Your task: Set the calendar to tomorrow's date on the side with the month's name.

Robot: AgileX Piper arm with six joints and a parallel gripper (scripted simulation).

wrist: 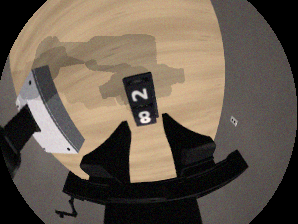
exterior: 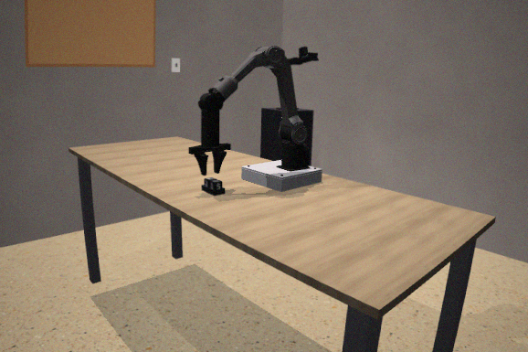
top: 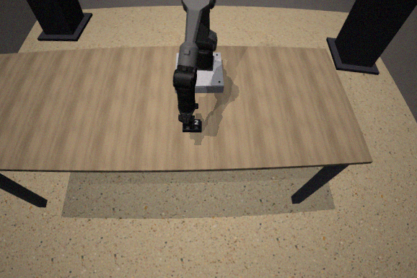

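Right now my hand is 20 mm to the right of the black calendar tray and 50 mm above it.
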